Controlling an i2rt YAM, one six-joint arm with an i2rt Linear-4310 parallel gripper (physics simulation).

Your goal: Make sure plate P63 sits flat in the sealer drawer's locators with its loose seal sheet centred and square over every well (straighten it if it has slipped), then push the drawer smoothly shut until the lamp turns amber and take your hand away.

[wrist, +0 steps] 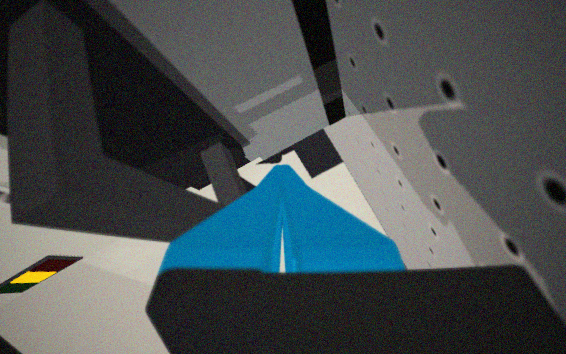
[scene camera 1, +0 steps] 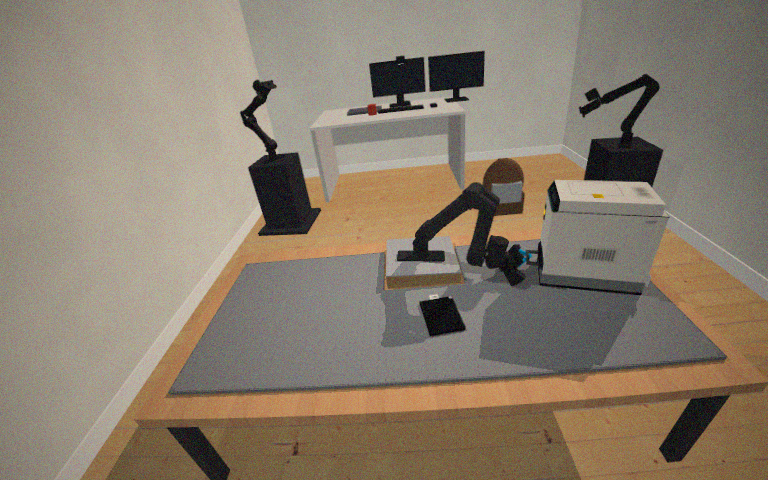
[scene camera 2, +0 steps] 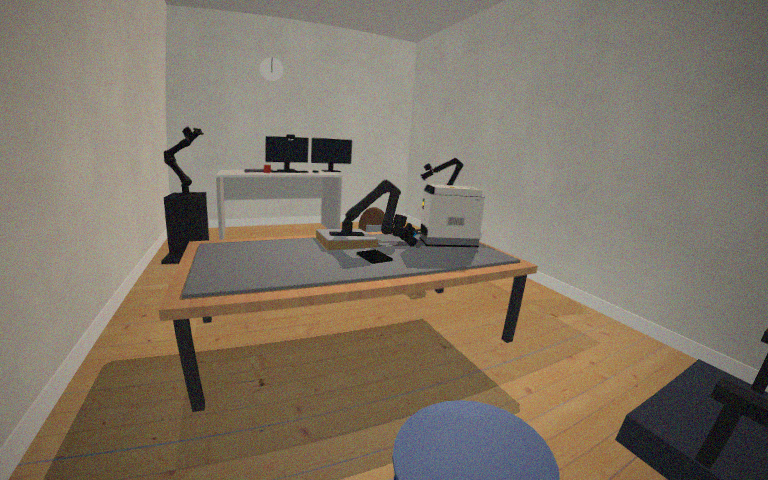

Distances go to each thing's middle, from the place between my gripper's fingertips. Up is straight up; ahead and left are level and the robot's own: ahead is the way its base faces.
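My hand is 40 mm above the black slab (scene camera 1: 443, 315), and my hand is also 370 mm to the left of the slab and 300 mm short of the slab.
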